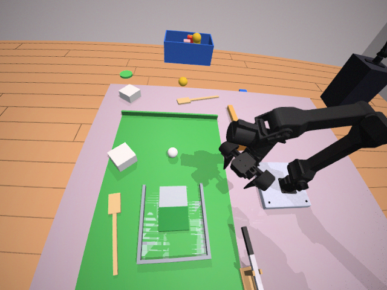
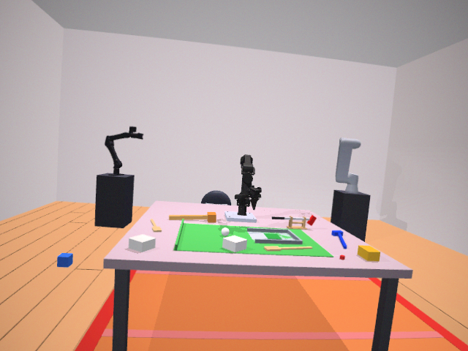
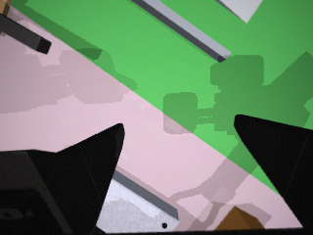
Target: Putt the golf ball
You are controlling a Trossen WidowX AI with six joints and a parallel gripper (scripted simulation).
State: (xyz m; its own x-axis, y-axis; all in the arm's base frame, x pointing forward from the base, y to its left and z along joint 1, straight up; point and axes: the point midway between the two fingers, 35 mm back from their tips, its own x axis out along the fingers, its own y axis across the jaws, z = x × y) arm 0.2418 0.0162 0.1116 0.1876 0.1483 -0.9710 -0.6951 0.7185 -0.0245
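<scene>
Now: the red putter 6 cm behind my gripper tip, 30 cm to the left of it and 4 cm below it. The rest, counted from my gripper tip: white golf ball 22 cm ahead, 14 cm to the right, 8 cm below; then dark green wall 26 cm ahead, 37 cm to the right, 9 cm below.
</scene>
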